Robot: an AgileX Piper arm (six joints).
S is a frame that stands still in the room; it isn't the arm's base.
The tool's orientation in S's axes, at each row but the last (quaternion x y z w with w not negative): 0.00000 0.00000 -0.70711 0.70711; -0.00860 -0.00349 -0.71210 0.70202; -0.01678 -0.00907 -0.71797 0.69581; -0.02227 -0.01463 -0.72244 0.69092; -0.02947 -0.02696 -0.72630 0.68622
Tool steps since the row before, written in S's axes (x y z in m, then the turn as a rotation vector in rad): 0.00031 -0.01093 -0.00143 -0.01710 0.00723 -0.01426; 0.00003 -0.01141 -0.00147 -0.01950 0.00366 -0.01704; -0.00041 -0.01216 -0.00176 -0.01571 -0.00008 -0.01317; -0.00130 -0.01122 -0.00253 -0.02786 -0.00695 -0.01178; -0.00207 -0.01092 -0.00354 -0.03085 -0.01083 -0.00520
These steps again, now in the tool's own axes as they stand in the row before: 0.01093 0.00031 -0.00143 -0.00723 -0.01710 -0.01426; 0.01138 0.00020 -0.00166 -0.00367 -0.01943 -0.01712; 0.01209 -0.00001 -0.00221 0.00009 -0.01556 -0.01334; 0.01112 -0.00077 -0.00312 0.00755 -0.02741 -0.01246; 0.01070 -0.00144 -0.00441 0.01211 -0.03018 -0.00622
